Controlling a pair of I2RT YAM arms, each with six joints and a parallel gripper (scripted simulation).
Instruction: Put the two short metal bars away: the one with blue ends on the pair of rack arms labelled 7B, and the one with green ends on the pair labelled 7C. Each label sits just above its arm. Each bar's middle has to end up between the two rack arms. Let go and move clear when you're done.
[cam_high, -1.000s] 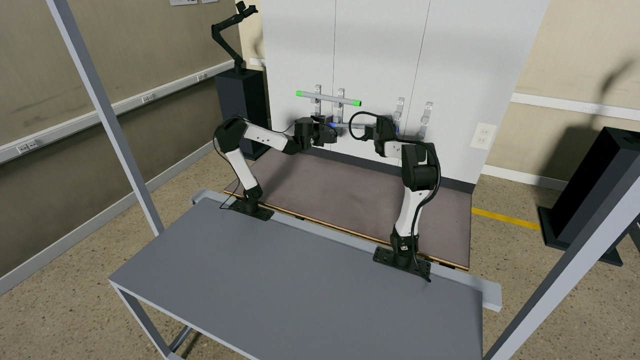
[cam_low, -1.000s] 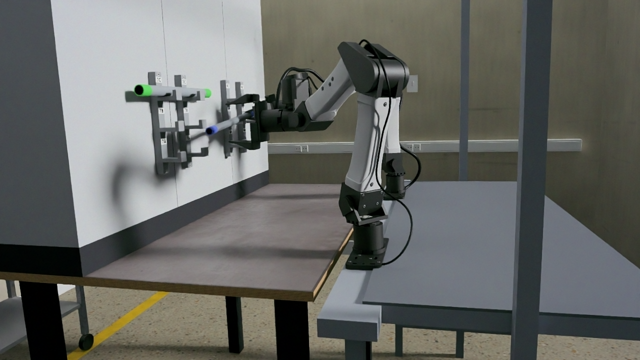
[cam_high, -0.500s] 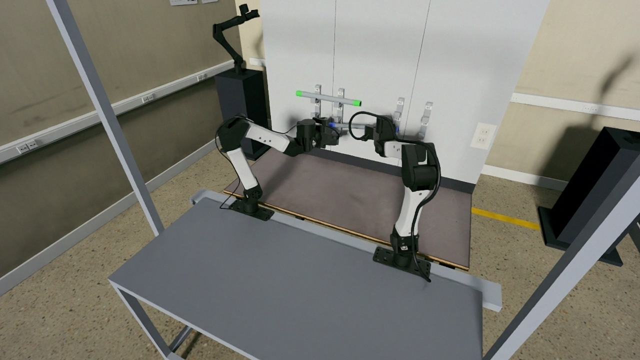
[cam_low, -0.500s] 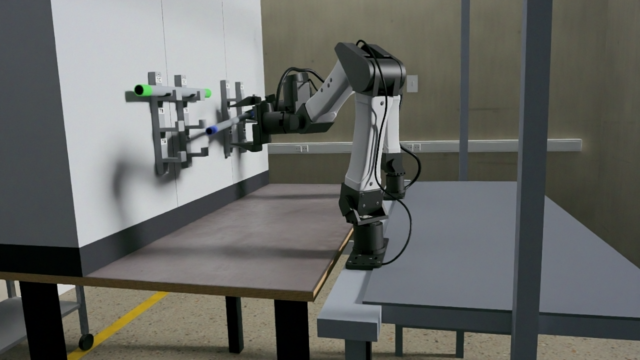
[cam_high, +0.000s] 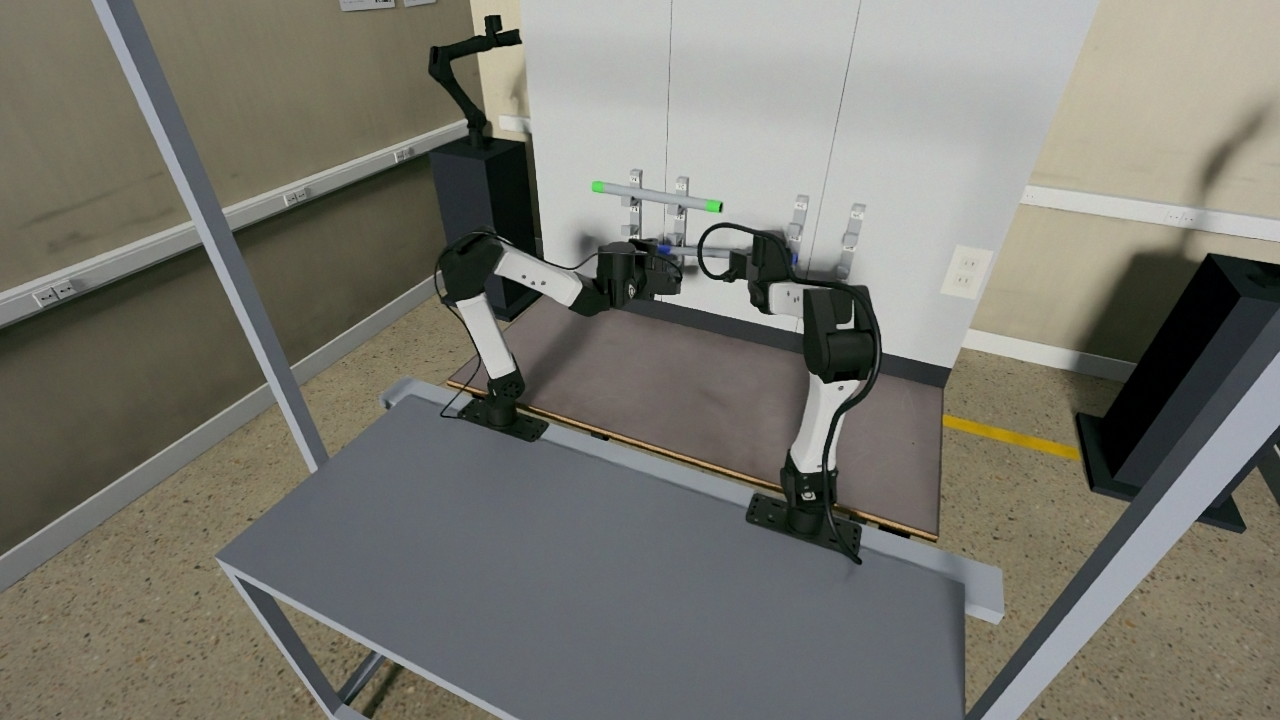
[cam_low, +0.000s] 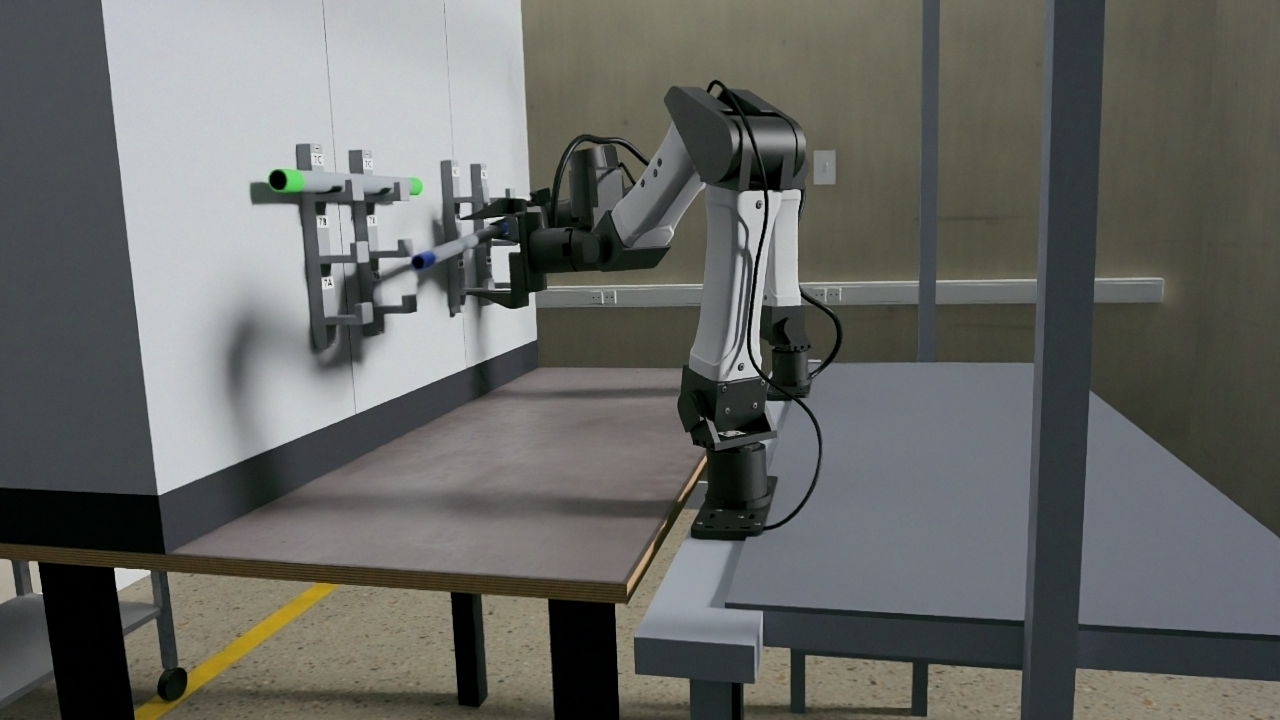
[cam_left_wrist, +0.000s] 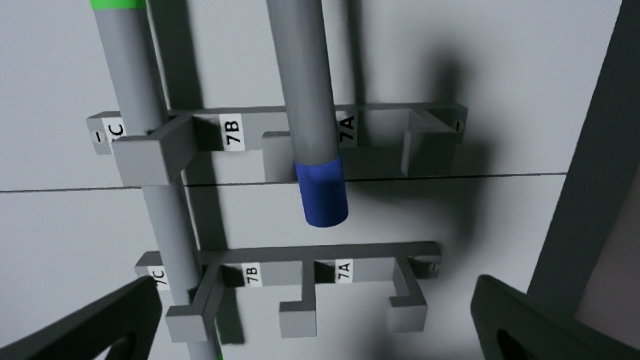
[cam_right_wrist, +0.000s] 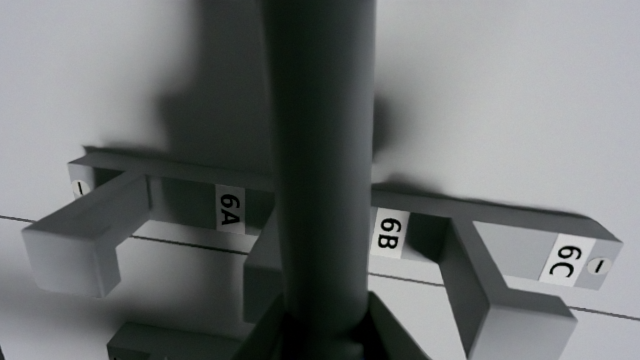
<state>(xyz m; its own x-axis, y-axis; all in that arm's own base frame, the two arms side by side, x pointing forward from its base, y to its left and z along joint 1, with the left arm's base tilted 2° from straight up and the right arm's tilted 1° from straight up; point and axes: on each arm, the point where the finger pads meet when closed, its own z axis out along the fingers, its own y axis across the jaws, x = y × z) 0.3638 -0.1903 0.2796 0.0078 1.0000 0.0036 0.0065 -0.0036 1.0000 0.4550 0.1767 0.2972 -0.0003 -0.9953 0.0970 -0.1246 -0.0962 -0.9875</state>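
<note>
Now: left hand 13 cm short of the green-ended bar, 5 cm to the right of it and 10 cm below it. Round my left hand: blue-ended bar (7 cm ahead, 15 cm to the right, 1 cm above); white wall panel (28 cm ahead, 14 cm to the right, 18 cm above); wall socket plate (17 cm ahead, 65 cm to the right, 3 cm above).
The blue-ended bar lies 130 mm to the left of my right hand and 20 mm below it. From my right hand the other things lie so: white wall panel 200 mm ahead, 140 mm to the left, 150 mm above; wall socket plate 100 mm ahead, 370 mm to the right; green-ended bar 50 mm ahead, 330 mm to the left, 70 mm above.
</note>
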